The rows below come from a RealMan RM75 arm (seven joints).
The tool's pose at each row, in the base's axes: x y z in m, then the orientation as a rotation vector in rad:
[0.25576, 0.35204, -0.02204, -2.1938, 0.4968, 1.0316]
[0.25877, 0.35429, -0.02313, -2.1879, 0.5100, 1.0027]
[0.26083, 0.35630, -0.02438, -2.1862, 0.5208, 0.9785]
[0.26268, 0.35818, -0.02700, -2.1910, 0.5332, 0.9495]
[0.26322, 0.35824, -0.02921, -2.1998, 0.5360, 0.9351]
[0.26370, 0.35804, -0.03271, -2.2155, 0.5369, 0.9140]
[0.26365, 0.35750, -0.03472, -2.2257, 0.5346, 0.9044]
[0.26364, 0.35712, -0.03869, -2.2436, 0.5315, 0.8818]
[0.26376, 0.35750, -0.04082, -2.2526, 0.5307, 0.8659]
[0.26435, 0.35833, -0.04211, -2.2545, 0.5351, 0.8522]
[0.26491, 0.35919, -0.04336, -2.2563, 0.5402, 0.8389]
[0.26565, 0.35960, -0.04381, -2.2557, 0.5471, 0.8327]
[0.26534, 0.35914, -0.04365, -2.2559, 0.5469, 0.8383]
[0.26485, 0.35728, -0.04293, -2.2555, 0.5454, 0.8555]
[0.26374, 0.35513, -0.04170, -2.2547, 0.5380, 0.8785]
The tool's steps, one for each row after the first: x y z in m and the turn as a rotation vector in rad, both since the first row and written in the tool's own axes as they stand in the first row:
[0.00258, -0.00290, 0.00048, 0.0193, 0.0179, -0.0024]
[0.00471, -0.00503, 0.00137, 0.0325, 0.0344, -0.0041]
[0.00780, -0.00639, 0.00294, 0.0422, 0.0570, -0.0055]
[0.00986, -0.00586, 0.00374, 0.0410, 0.0700, -0.0077]
[0.01291, -0.00460, 0.00501, 0.0361, 0.0894, -0.0127]
[0.01449, -0.00338, 0.00561, 0.0308, 0.0988, -0.0165]
[0.01762, -0.00152, 0.00724, 0.0238, 0.1188, -0.0244]
[0.01934, -0.00101, 0.00845, 0.0220, 0.1318, -0.0294]
[0.02067, -0.00143, 0.00933, 0.0262, 0.1421, -0.0310]
[0.02194, -0.00186, 0.01022, 0.0304, 0.1522, -0.0319]
[0.02273, -0.00240, 0.01033, 0.0343, 0.1576, -0.0293]
[0.02244, -0.00196, 0.01010, 0.0320, 0.1543, -0.0274]
[0.02168, -0.00064, 0.00872, 0.0257, 0.1433, -0.0223]
[0.02016, 0.00104, 0.00723, 0.0165, 0.1272, -0.0194]

